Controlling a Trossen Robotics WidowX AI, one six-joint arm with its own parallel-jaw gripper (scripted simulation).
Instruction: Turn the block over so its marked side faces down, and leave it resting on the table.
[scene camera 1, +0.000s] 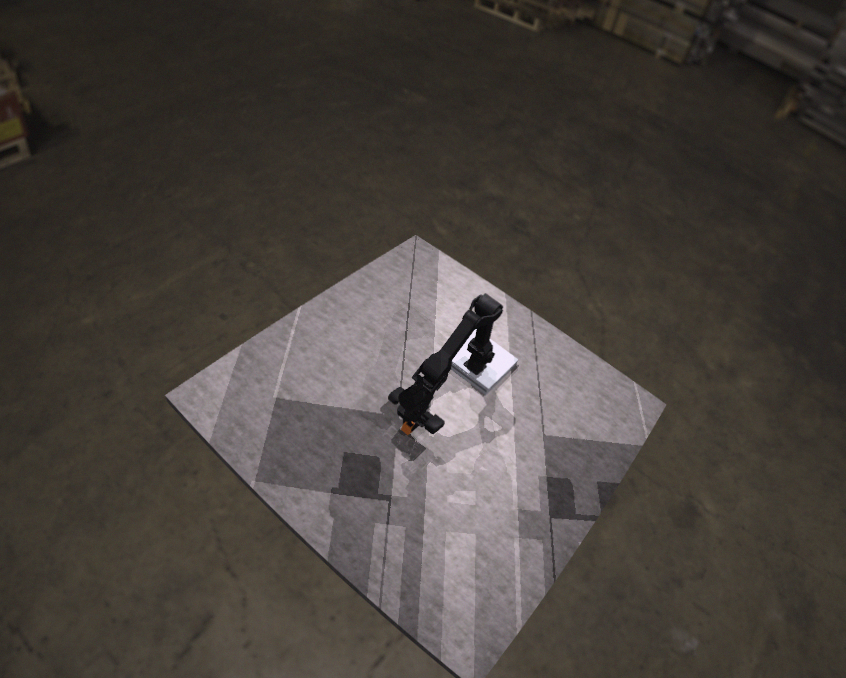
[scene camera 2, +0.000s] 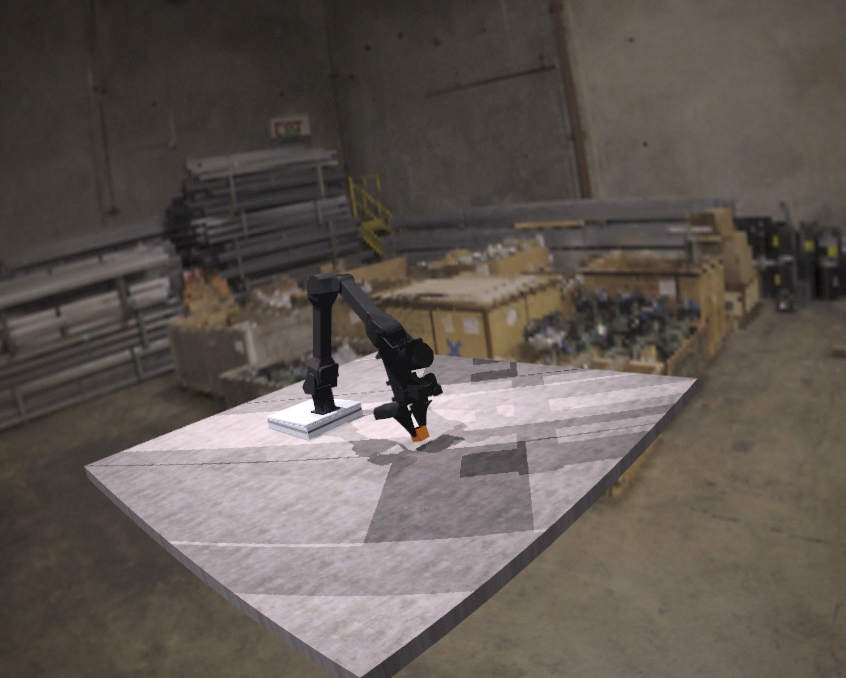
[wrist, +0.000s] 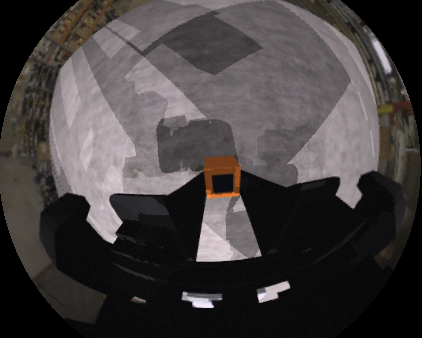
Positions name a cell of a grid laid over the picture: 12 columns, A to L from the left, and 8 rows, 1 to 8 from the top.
Scene:
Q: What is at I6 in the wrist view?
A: The gripper.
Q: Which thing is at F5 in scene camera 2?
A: The gripper.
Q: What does the gripper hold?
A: A block.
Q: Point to a block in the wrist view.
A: G5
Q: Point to the gripper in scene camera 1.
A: At F6

